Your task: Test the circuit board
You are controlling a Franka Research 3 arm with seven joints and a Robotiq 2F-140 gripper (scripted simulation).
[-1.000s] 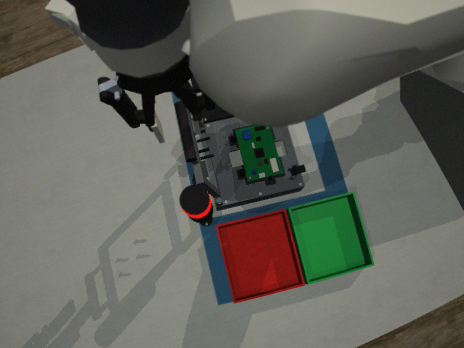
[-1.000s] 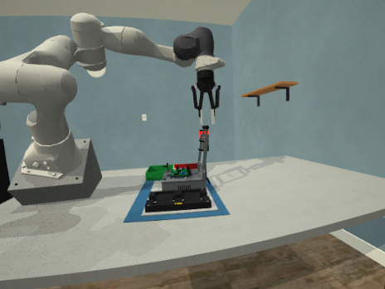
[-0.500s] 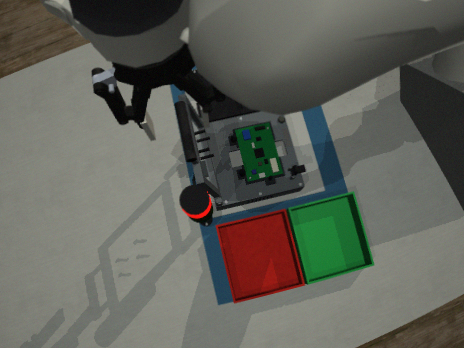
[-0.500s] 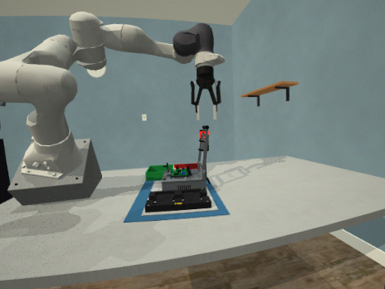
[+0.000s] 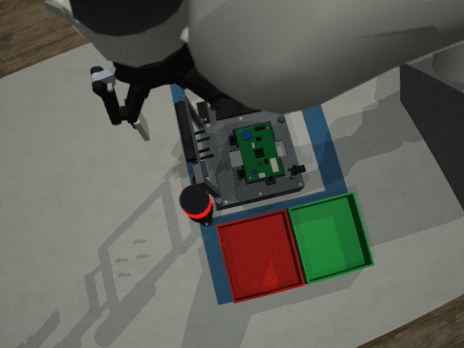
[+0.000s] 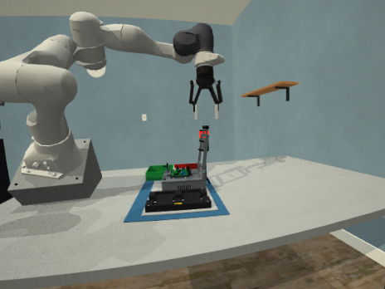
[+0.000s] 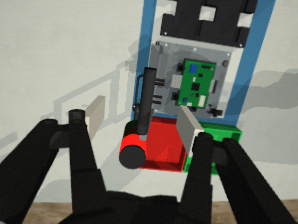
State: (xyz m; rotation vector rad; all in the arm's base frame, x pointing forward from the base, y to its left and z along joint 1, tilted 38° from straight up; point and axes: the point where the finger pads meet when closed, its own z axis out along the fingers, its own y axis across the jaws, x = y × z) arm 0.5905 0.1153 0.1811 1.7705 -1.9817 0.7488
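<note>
Right now the green circuit board is 26 cm below my hand, 13 cm behind it and 2 cm to the left of it. Also, from my hand: latch hook (24 cm below, 18 cm behind, 8 cm to the left); clear lid (15 cm below, 2 cm behind); tester plate (26 cm below, 12 cm behind, 2 cm to the left).
</note>
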